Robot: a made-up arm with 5 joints. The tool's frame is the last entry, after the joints.
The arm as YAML. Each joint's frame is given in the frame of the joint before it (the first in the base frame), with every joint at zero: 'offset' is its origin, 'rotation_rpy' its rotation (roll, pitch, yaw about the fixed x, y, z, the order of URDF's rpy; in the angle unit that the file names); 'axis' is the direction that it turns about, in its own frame. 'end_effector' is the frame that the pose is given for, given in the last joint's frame.
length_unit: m
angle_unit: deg
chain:
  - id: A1
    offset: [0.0, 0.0, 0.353]
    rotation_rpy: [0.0, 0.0, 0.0]
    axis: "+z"
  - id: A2
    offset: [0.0, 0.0, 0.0]
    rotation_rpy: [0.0, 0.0, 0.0]
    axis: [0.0, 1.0, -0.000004]
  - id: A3
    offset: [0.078, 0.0, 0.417]
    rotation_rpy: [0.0, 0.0, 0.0]
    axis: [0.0, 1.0, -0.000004]
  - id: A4
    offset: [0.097, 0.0, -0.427]
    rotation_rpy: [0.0, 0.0, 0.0]
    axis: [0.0, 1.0, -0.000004]
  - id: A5
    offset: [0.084, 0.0, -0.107]
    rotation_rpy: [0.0, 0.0, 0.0]
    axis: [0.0, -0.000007, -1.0]
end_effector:
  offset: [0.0, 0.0, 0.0]
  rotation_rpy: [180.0, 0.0, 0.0]
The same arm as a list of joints. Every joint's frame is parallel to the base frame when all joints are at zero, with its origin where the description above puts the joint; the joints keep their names.
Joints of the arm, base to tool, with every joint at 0 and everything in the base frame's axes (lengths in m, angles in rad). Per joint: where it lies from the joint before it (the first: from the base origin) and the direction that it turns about. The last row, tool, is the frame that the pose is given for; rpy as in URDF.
A1: xyz 0 0 0.353 axis 0 0 1
A2: xyz 0 0 0 axis 0 1 0
A3: xyz 0.078 0 0.417 axis 0 1 0
A4: xyz 0.097 0 -0.427 axis 0 1 0
A5: xyz 0.084 0 -0.107 axis 0 0 -1
tool: xyz 0 0 0 rpy 3.1416 0 0

